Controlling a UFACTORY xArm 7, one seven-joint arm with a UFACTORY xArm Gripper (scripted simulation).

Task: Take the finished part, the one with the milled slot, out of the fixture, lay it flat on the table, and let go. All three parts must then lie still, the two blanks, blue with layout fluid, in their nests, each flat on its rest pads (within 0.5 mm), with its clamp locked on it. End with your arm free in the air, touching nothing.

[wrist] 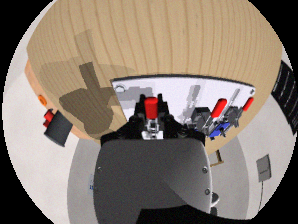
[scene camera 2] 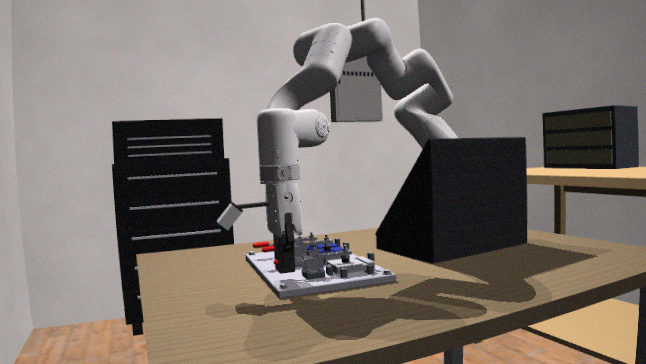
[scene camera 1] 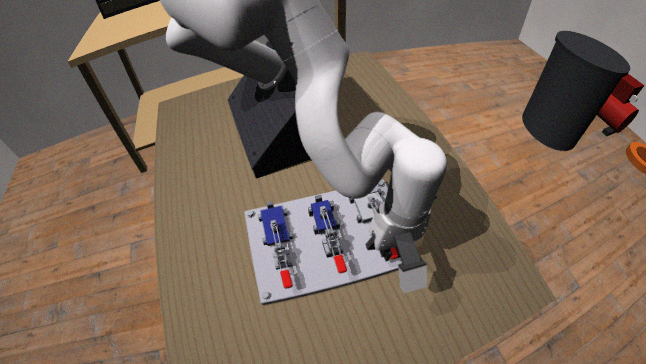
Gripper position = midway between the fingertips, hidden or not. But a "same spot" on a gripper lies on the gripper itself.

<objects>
gripper: wrist; scene camera 2; scene camera 1 390, 253
same spot on gripper: (wrist: 173, 129) = (scene camera 2: 273, 238)
same spot on grey fixture plate: (scene camera 1: 312, 272) = (scene camera 2: 272, 262)
</objects>
